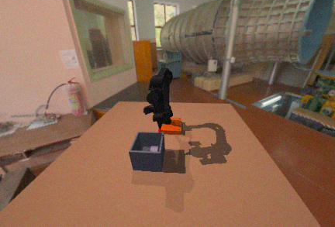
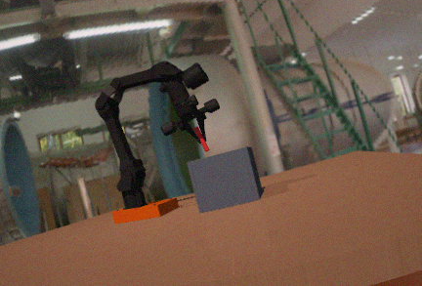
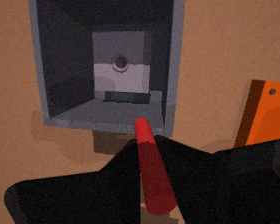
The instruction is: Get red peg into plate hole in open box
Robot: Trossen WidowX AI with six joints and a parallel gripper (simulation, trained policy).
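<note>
Right now my gripper tip is 60 mm short of the plate, 60 mm to the left of it and 140 mm above it. Also, from my gripper tip: red peg: 10 mm above.
</note>
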